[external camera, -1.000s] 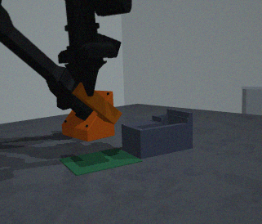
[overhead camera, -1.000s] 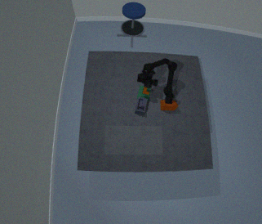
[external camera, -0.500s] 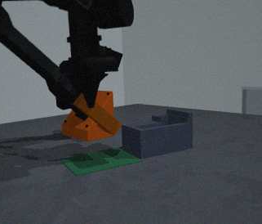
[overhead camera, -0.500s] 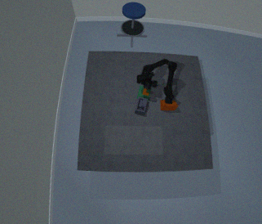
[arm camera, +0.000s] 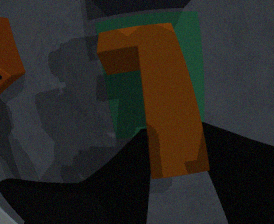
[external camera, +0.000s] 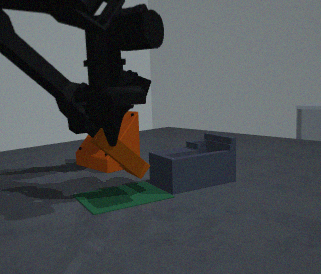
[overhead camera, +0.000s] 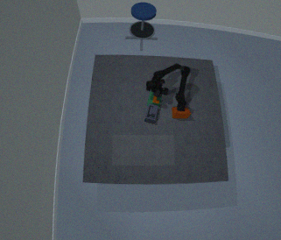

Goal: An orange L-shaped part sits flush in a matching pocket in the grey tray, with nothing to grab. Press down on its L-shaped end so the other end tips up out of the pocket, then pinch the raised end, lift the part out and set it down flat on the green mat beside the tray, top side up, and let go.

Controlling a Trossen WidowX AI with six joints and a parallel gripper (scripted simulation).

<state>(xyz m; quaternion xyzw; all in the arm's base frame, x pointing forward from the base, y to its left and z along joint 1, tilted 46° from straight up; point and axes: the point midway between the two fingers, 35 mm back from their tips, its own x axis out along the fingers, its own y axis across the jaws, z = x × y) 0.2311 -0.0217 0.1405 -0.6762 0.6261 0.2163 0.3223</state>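
Right now my gripper tip is 3 cm to the right of the orange l-shaped part, 3 cm above it and 1 cm past it. The rest, counted from my gripper tip: green mat: 11 cm below, 2 cm to the left.
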